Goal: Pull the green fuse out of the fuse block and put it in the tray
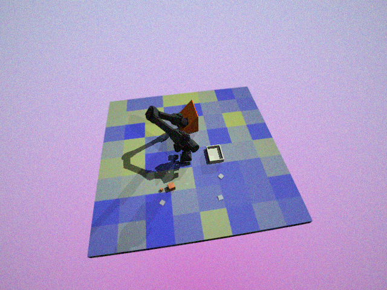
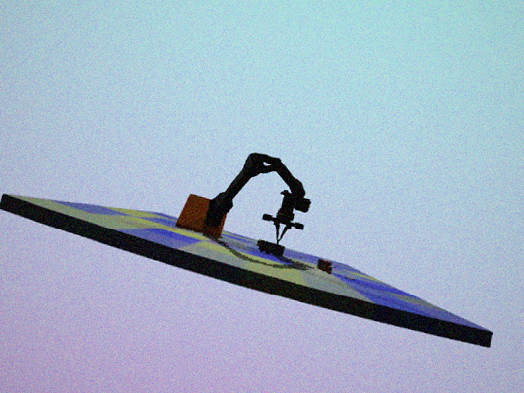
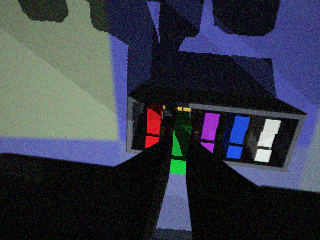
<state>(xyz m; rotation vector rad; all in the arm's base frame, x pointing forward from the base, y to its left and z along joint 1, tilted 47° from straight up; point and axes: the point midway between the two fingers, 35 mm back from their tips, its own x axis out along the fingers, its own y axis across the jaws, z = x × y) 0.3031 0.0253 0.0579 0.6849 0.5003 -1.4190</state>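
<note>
Right now my gripper tip is 2 cm short of the red fuse and 3 cm above it. The rest, counted from my gripper tip: blue fuse 4 cm behind, 3 cm below; then green fuse 1 cm below; then purple fuse 2 cm behind, 3 cm below.
</note>
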